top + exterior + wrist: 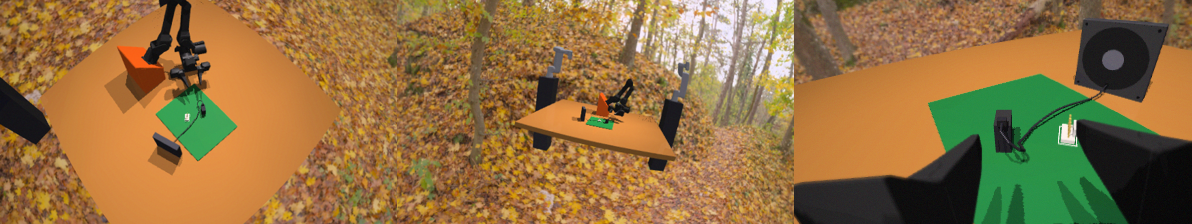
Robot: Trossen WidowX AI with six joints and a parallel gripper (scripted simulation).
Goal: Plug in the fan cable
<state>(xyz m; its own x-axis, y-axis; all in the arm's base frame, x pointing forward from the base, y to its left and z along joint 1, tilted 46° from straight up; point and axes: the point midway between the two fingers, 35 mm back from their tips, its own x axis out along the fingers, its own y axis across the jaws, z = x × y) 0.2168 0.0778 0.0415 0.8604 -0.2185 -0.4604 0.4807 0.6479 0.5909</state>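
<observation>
The dark plug lies 90 mm ahead of my gripper tip, 30 mm to the right of it and 70 mm below it. From my gripper tip the other things lie so: green board (90 mm ahead, 90 mm to the right, 100 mm below); white four-pin fan header (50 mm ahead, 110 mm to the right, 90 mm below); dark flat fan (100 mm ahead, 260 mm to the right, 30 mm below).
</observation>
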